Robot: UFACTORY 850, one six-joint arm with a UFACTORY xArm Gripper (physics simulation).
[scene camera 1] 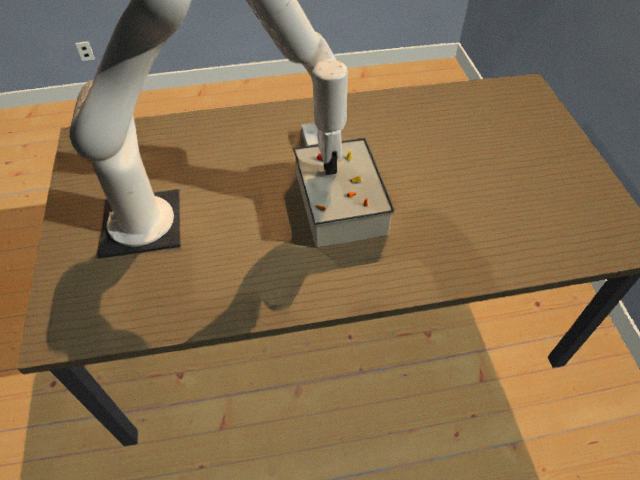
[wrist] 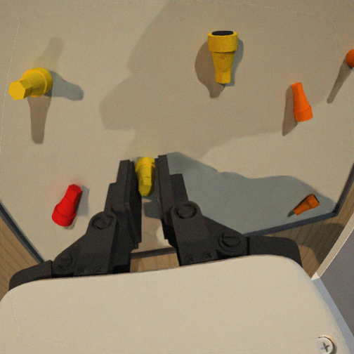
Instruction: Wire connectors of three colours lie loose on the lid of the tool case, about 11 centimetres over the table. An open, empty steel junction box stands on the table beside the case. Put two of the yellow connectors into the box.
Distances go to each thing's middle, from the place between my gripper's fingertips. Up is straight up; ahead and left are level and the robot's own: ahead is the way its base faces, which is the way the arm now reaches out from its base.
My gripper is now 20 mm past the red connector (wrist: 63, 214) and 60 mm to the right of it. The rest, counted from my hand: tool case (scene camera 1: 345, 219) 30 mm ahead, 30 mm to the right, 60 mm below.
